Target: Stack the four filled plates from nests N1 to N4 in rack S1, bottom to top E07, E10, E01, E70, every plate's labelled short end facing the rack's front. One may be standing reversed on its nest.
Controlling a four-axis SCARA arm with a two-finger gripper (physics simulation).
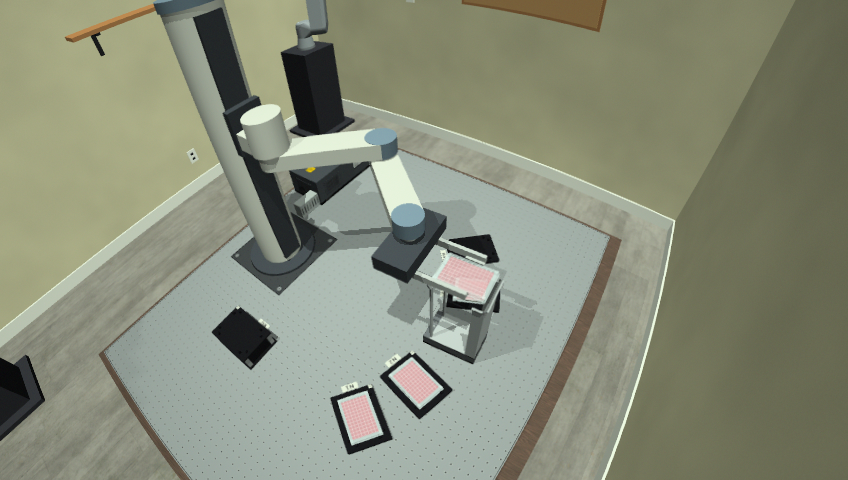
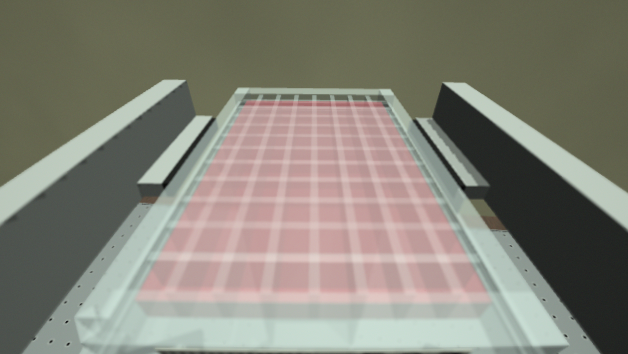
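Seen in the pictures: gripper, between the fingertips: point(image 1: 476, 277) point(image 2: 314, 105); arm's base, origin of its link: point(image 1: 283, 250).
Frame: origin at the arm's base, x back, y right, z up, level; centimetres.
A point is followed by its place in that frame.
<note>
My gripper point(image 1: 476, 277) {y -4.7, x -74.0, z 34.3 cm} point(image 2: 314, 105) {y -4.7, x -74.0, z 34.3 cm} is shut on a clear-rimmed plate with a pink grid point(image 1: 464, 274) {y -4.4, x -71.2, z 33.6 cm} point(image 2: 314, 215) {y -4.2, x -68.3, z 33.7 cm}, gripped along its long sides. The plate is level, above or at the top of the white rack point(image 1: 478, 333) {y -0.5, x -78.6, z 19.8 cm}; the exact gap cannot be told. No readable code shows on it. A filled plate point(image 1: 360, 417) {y 29.6, x -63.3, z 3.6 cm} lies in a black nest point(image 1: 344, 428) {y 34.1, x -62.3, z 3.9 cm} at the front, and another filled plate point(image 1: 416, 382) {y 13.3, x -69.5, z 3.8 cm} lies in a second black nest point(image 1: 402, 394) {y 17.4, x -68.5, z 3.0 cm} nearer the rack. Behind the rack, a black nest point(image 1: 455, 303) {y -14.7, x -64.5, z 2.5 cm} is mostly hidden, so its contents cannot be told.
Another black nest point(image 1: 490, 242) {y -42.7, x -61.9, z 2.5 cm} is partly visible beyond the gripper. A black block-like stand point(image 1: 242, 334) {y 33.2, x -20.6, z 7.3 cm} is at the left of the perforated grey board point(image 1: 309, 333) {y 18.7, x -33.7, z 1.3 cm}. The arm's column point(image 1: 238, 154) {y 5.1, x -8.5, z 49.3 cm} and a dark control box point(image 1: 330, 180) {y -32.0, x 3.4, z 9.2 cm} stand at the back left. The rack's uprights are close below the fingers.
</note>
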